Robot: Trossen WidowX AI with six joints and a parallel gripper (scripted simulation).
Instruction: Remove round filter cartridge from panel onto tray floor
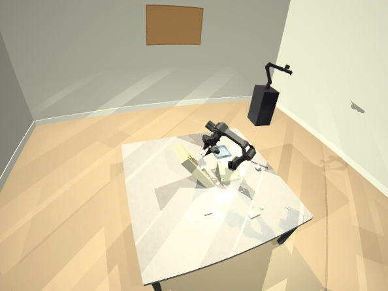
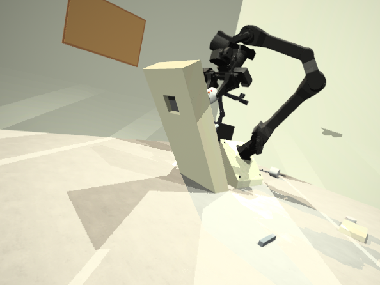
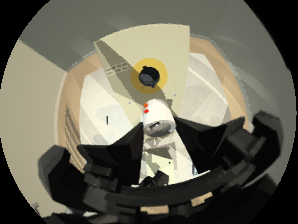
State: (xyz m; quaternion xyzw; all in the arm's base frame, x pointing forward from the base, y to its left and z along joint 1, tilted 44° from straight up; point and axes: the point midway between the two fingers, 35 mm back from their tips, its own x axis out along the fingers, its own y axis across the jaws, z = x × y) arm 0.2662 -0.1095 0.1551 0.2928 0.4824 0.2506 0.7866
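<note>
My gripper tip is now 29 cm past the square grey-rimmed tray, 32 cm to the left of it and 28 cm above it. The rest, counted from my gripper tip: dark block (2 cm ahead, 32 cm to the left, 29 cm below); then flat cream pad (30 cm behind, 39 cm to the left, 29 cm below); then round filter cartridge (right at my gripper tip).
</note>
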